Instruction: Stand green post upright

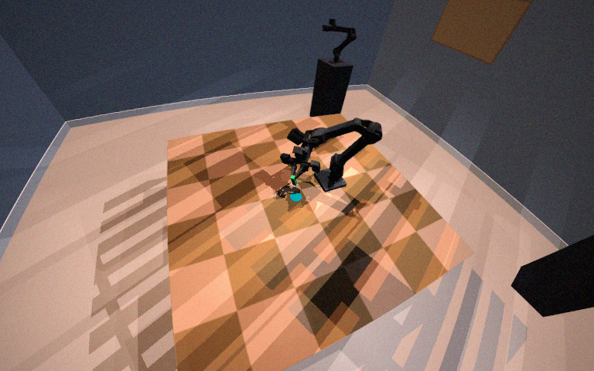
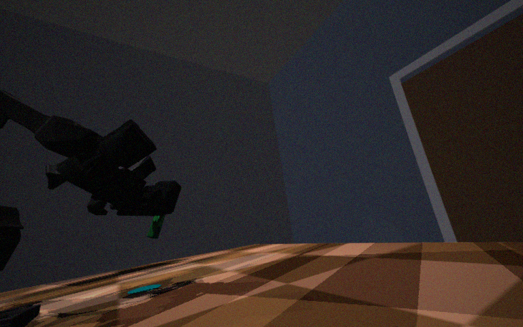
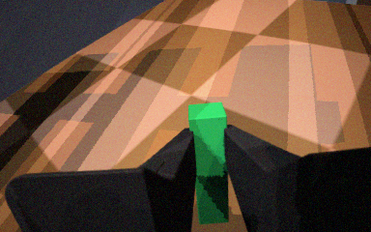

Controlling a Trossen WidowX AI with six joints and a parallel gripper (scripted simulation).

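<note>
My gripper tip is 15 cm above the cyan circle and 3 cm past it. The rest, counted from my gripper tip: green post: 2 cm below, 1 cm behind.
</note>
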